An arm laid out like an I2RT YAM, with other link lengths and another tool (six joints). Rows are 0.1 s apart.
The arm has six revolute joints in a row. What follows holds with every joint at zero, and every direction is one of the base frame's. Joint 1 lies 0.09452 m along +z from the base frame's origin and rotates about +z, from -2.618 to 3.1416 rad. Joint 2 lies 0.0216 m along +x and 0.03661 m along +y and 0.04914 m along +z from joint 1 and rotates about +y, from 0 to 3.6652 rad. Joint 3 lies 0.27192 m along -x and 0.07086 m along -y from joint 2 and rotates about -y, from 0 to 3.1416 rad. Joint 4 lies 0.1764 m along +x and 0.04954 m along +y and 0.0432 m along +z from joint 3 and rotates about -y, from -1.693 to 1.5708 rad. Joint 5 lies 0.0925 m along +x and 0.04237 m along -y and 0.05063 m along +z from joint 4 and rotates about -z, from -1.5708 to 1.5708 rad. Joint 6 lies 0.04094 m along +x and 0.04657 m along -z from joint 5 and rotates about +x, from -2.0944 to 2.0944 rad. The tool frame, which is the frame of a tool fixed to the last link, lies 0.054 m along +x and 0.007 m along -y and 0.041 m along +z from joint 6; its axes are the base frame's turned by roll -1.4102, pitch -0.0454 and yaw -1.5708 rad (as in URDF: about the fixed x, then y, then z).
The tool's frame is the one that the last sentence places.
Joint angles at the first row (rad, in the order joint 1, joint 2, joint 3, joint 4, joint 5, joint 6):
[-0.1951 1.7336 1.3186 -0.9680 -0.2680 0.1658]
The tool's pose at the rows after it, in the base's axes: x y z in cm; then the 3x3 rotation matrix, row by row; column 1 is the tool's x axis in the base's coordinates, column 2 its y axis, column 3 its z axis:
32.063 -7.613 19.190; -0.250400 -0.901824 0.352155; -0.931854 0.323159 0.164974; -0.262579 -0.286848 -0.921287
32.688 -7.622 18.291; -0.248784 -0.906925 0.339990; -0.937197 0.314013 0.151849; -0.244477 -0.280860 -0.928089
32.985 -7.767 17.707; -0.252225 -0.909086 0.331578; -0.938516 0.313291 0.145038; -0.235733 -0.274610 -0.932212
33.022 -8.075 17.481; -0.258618 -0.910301 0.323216; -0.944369 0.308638 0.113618; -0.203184 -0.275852 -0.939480
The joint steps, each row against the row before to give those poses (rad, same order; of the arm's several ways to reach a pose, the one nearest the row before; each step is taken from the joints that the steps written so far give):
[0.0130 0.0458 0.0000 0.0252 0.0176 0.0000]
[0.0083 0.0343 0.0000 0.0251 0.0183 0.0003]
[-0.0003 0.0214 0.0000 0.0134 0.0084 -0.0004]
[0.0007 0.0072 0.0000 0.0034 0.0335 0.0004]

